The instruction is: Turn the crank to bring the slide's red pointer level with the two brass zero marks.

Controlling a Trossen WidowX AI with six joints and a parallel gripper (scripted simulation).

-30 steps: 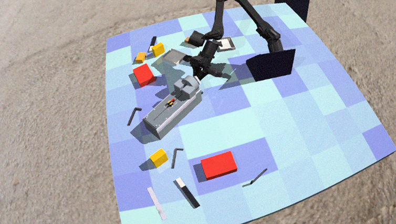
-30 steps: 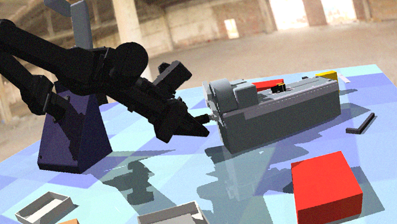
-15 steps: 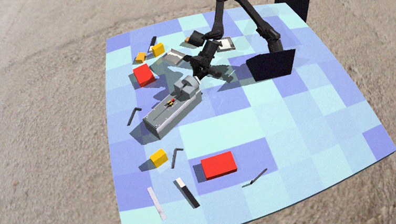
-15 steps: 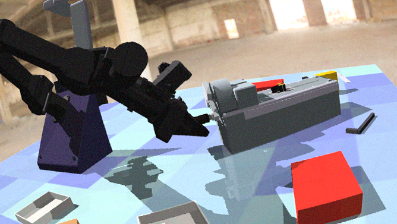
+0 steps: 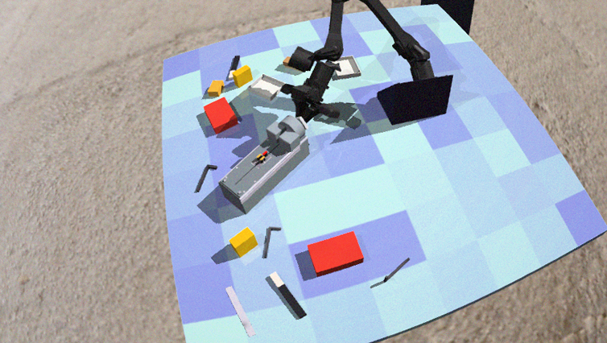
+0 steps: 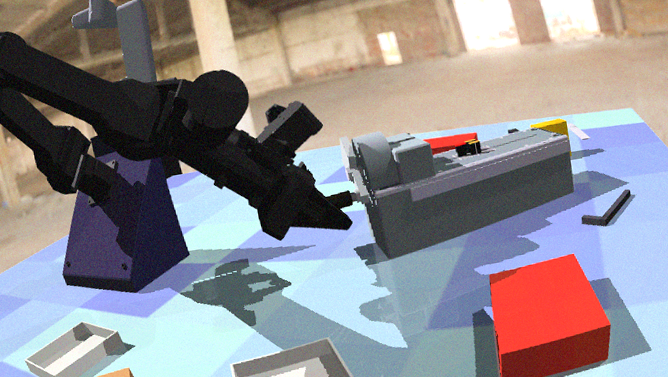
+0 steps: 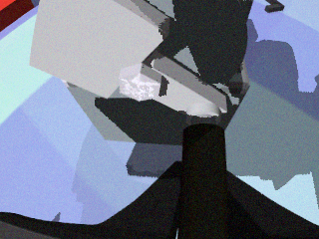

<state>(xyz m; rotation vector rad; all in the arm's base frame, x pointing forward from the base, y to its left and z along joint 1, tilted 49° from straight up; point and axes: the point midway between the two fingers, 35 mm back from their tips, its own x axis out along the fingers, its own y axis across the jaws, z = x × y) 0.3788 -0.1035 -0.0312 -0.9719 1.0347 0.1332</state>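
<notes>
The dark crank handle lies 10 mm behind my gripper tip, 10 mm to the right of it and 30 mm above it. Round my gripper tip: red pointer (120 mm ahead, 100 mm to the left, 40 mm above); then tan block (90 mm behind, 320 mm to the right, 30 mm below).
</notes>
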